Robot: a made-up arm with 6 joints.
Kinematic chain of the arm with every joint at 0, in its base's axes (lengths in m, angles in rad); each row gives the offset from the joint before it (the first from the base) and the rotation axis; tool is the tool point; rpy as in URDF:
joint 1: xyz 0 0 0.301 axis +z
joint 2: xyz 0 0 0 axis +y
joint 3: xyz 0.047 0 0.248 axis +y
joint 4: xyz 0.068 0 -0.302 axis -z
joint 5: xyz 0 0 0 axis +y
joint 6: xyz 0.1 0 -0.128 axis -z
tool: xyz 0 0 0 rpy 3.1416 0 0
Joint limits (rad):
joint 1: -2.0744..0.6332
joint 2: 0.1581..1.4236
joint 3: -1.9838..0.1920
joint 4: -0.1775..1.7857
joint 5: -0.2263..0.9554
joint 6: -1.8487..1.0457
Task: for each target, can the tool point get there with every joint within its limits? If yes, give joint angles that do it. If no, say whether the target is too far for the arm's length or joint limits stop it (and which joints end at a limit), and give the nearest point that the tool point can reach.
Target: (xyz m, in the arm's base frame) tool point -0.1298 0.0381 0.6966
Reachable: no: joint limits stop it (at a limit: joint 2, joint 3, joint 5) | nearest point -0.1975 0.0580 0.2902 | short by 0.412 m
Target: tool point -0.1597 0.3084 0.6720
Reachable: no: joint limits stop it (at a limit: joint 2, joint 3, joint 5) | nearest point -0.0946 0.1828 0.2902 | short by 0.407 m
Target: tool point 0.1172 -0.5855 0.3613
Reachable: yes | joints -1.2396 0.5096 -1.6064 1.4508 0.1470 0.6234
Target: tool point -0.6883 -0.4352 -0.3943
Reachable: no: too far | nearest point -0.3261 -0.3880 -0.0732 | short by 0.486 m
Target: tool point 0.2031 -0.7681 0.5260
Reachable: no: too far | nearest point 0.1687 -0.6380 0.4879 | short by 0.140 m
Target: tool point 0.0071 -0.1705 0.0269
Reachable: yes | joints -1.0454 0.6113 -0.3104 1.1341 0.0940 0.7496
